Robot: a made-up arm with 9 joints.
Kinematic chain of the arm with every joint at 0, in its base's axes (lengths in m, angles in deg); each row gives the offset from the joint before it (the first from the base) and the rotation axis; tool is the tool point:
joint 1: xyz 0 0 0.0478 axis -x
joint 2: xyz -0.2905 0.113 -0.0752 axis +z
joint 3: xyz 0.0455 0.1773 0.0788 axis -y
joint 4: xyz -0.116 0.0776 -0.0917 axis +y
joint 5: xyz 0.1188 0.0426 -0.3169 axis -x
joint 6: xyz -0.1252 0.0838 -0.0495 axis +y
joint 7: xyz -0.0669 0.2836 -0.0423 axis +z
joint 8: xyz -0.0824 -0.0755 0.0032 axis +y
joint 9: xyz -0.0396 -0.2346 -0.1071 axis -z
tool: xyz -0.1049 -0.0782 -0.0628
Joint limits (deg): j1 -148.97..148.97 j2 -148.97..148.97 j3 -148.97..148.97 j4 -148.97..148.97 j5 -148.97..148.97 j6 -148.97..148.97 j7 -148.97..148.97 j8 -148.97..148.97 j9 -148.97..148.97
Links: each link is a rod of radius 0.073 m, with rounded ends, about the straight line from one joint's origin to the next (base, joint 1, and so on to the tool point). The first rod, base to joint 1, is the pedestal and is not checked.
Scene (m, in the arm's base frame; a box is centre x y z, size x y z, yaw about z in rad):
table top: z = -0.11
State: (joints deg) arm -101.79 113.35 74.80 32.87 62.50 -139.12 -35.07 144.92 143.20
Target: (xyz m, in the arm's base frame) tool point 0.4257 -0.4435 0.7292
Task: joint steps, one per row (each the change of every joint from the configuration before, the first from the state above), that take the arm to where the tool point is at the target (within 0.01 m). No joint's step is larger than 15 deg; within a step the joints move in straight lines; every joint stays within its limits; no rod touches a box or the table.
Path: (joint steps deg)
1: -4.43 -14.83 5.47 -2.76 2.04 1.05 -3.60 -1.91 1.15
2: -4.43 -14.83 5.48 -2.77 2.04 1.04 -3.60 -1.91 1.16
3: -4.43 -14.82 5.47 -2.76 2.04 1.05 -3.60 -1.91 1.15
4: -4.43 -14.83 5.47 -2.76 2.03 1.04 -3.60 -1.91 1.16
5: -4.43 -14.83 5.48 -2.77 2.04 1.05 -3.60 -1.91 1.15

